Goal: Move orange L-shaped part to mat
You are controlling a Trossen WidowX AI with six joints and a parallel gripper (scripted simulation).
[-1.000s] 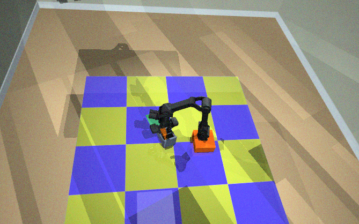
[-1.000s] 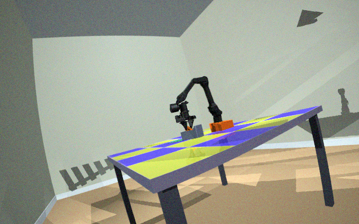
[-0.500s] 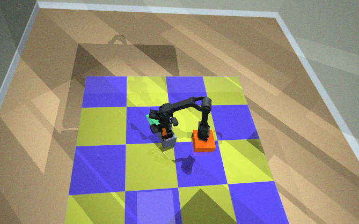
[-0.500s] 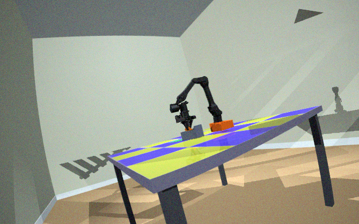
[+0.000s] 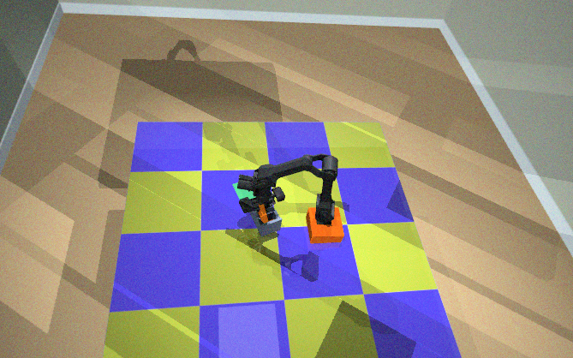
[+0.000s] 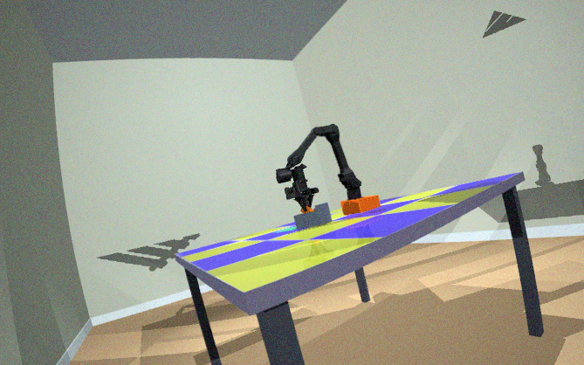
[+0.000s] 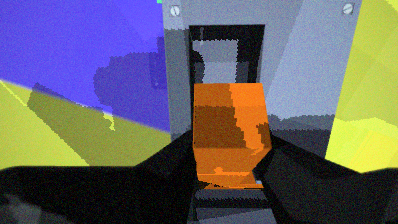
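Right now my gripper tip is 140 mm to the left of the green mat, 90 mm above it and 40 mm short of it. Also, from my gripper tip: orange part: 30 mm below, 30 mm behind, 20 mm to the left.
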